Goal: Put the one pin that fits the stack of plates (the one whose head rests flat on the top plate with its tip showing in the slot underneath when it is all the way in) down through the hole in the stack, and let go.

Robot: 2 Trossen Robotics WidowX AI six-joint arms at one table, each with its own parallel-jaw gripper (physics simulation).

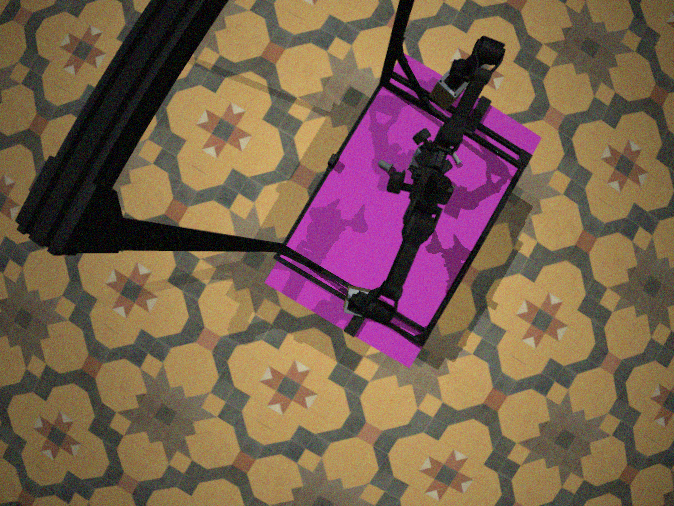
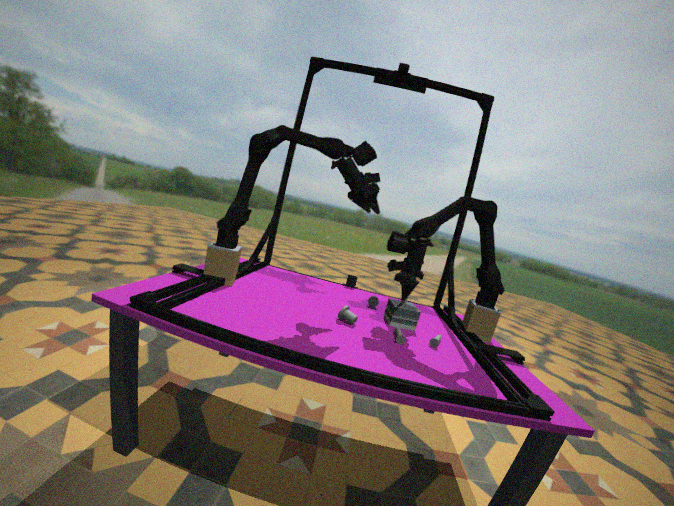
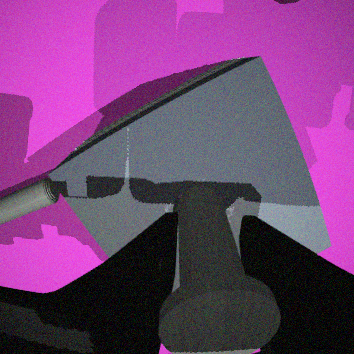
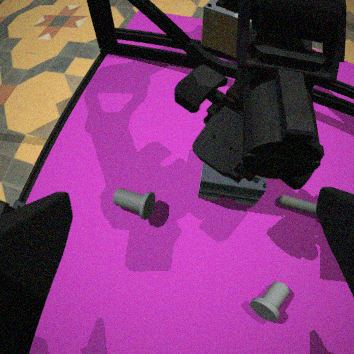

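The grey stack of plates (image 2: 401, 315) (image 3: 215, 140) (image 4: 232, 187) stands on the magenta table. My left gripper (image 2: 405, 295) (image 3: 208, 225) is directly above it, shut on a dark grey pin (image 3: 215, 310). The pin's wide round head is above the fingers and its shaft points down at the top plate. The shaft covers the hole; small bright rim glints show on both sides of it. I cannot tell whether the tip is inside the hole. The slot underneath is not clearly visible. My right gripper (image 2: 375, 209) (image 4: 198, 203) is open and empty, high above the table.
Several loose pins lie around the stack: one (image 1: 384, 165) (image 2: 372, 301) (image 4: 134, 201) towards the back, a thick one (image 2: 347, 315) (image 4: 271, 302), a thin one (image 2: 399, 336) (image 4: 297, 203) close by, and a short one (image 1: 456, 159) (image 2: 435, 341). Black frame rails (image 2: 326, 362) border the table.
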